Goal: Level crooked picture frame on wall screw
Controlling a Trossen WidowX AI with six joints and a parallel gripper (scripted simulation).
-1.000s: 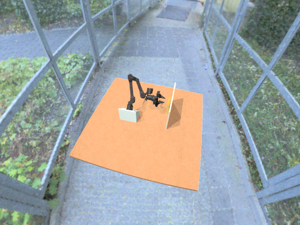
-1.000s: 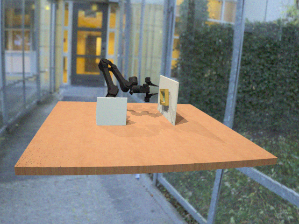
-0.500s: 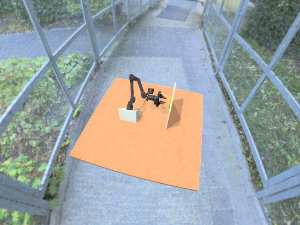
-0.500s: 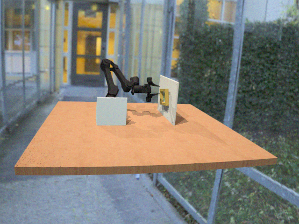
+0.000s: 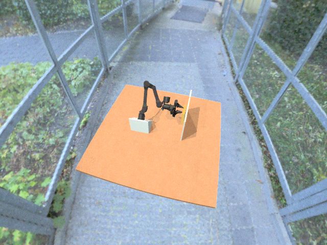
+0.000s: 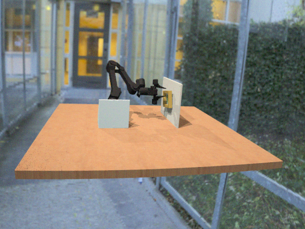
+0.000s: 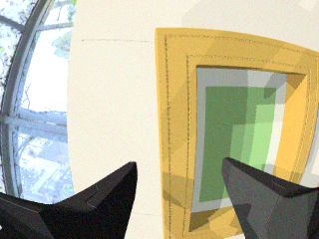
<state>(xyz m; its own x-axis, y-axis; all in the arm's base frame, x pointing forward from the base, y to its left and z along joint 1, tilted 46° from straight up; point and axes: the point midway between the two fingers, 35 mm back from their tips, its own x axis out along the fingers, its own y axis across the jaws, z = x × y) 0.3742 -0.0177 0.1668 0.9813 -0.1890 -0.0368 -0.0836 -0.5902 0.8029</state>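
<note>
The picture frame lies 20 mm ahead of my gripper tip, 10 mm to the right of it and 50 mm below it.
</note>
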